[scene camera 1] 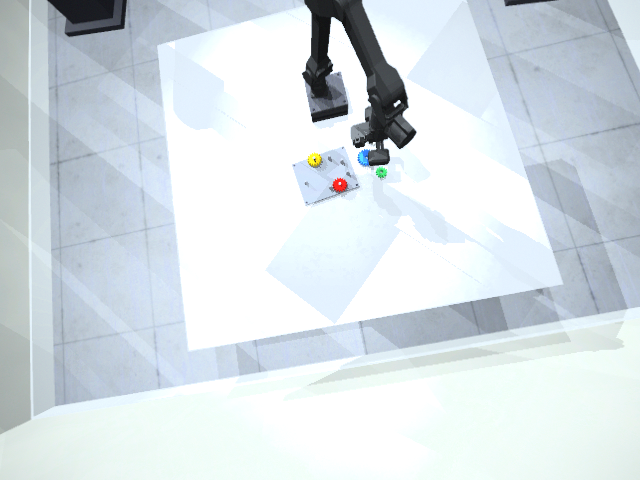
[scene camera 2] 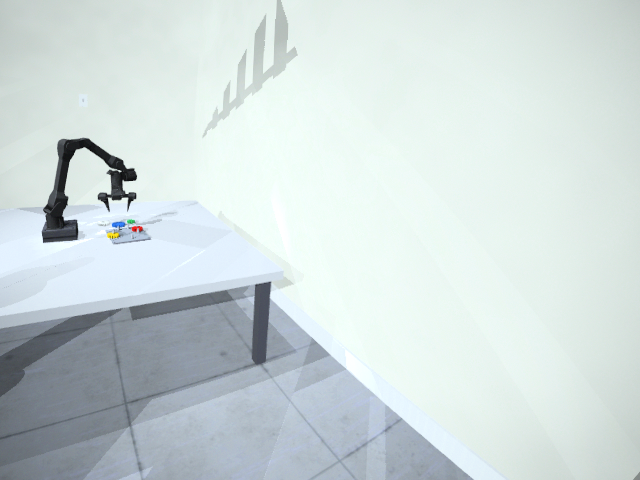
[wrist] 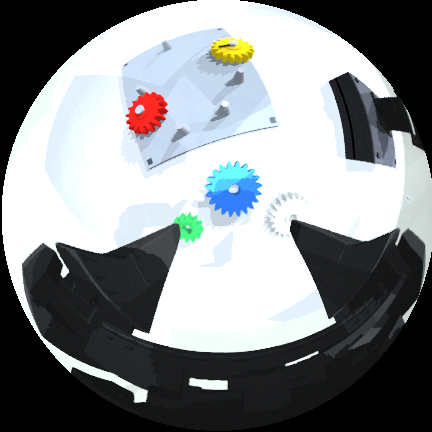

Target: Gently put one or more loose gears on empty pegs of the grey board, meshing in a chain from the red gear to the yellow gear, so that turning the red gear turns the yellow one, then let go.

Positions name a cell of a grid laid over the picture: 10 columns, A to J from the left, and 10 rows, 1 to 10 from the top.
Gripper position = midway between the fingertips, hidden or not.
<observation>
The gripper (scene camera 1: F4) is open, with nothing in its grasp. Also in view: a blue gear (wrist: F5). On the table rests a white gear (wrist: G5). Also in view: a yellow gear (wrist: F2) and a red gear (wrist: D3).
The gripper is seen too in the wrist view (wrist: F6).
</observation>
